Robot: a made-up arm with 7 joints. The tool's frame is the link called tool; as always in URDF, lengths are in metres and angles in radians.
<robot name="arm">
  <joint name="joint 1" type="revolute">
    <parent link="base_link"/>
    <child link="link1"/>
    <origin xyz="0 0 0.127" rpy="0 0 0"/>
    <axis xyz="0 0 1"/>
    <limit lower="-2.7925" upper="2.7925"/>
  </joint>
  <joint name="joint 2" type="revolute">
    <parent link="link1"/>
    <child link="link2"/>
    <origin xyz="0 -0.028 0.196" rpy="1.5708 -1.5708 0"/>
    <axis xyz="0 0 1"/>
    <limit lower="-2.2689" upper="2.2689"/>
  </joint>
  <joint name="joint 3" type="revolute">
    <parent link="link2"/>
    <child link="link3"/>
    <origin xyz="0.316 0 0.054" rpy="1.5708 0 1.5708"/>
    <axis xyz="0 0 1"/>
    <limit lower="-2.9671" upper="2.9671"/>
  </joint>
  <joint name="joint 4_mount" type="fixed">
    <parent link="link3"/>
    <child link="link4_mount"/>
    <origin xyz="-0.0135 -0.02 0.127" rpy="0 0 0"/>
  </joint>
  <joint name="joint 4" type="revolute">
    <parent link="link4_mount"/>
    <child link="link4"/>
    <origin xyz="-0.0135 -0.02 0.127" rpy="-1.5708 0 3.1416"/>
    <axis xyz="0 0 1"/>
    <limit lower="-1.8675" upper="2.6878"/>
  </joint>
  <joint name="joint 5" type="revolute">
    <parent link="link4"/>
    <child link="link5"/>
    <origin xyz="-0.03 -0.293 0.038" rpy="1.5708 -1.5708 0"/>
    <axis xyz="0 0 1"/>
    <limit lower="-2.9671" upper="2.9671"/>
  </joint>
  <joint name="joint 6" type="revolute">
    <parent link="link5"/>
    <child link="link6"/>
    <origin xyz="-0.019 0 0.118" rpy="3.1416 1.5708 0"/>
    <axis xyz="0 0 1"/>
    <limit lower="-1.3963" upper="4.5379"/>
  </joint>
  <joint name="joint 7" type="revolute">
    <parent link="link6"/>
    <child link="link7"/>
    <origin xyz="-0.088 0.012 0.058" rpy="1.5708 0 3.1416"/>
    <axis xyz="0 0 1"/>
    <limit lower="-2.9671" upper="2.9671"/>
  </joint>
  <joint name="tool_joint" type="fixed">
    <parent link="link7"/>
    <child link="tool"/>
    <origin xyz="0 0 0" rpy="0 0 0"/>
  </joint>
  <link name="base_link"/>
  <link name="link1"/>
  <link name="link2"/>
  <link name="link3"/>
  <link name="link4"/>
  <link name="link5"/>
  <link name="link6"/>
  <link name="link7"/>
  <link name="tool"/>
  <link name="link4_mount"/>
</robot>
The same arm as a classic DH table. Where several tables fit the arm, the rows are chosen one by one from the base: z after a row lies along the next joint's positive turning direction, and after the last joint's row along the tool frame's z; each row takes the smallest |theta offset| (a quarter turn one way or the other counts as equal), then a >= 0, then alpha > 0; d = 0 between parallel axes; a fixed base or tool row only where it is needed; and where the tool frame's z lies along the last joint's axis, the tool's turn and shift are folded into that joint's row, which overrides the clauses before.
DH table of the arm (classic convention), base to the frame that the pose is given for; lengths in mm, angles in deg. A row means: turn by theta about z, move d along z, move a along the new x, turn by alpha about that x. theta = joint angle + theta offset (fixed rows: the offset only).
joint 1: theta_offset 0.00, d 323.0, a 0.0, alpha 90.00
joint 2: theta_offset 0.00, d 82.0, a 0.0, alpha -90.00
joint 3: theta_offset 0.00, d 570.0, a 27.0, alpha -90.00
joint 4: theta_offset 0.00, d 78.0, a -30.0, alpha 90.00
joint 5: theta_offset 0.00, d 411.0, a 0.0, alpha 90.00
joint 6: theta_offset 90.00, d 77.0, a 88.0, alpha 90.00
joint 7: theta_offset 0.00, d 12.0, a 0.0, alpha 0.00
Joint limits (deg, base to tool): -160.00..160.00 -130.00..130.00 -170.00..170.00 -107.00..154.00 -170.00..170.00 -80.00..260.00 -170.00..170.00

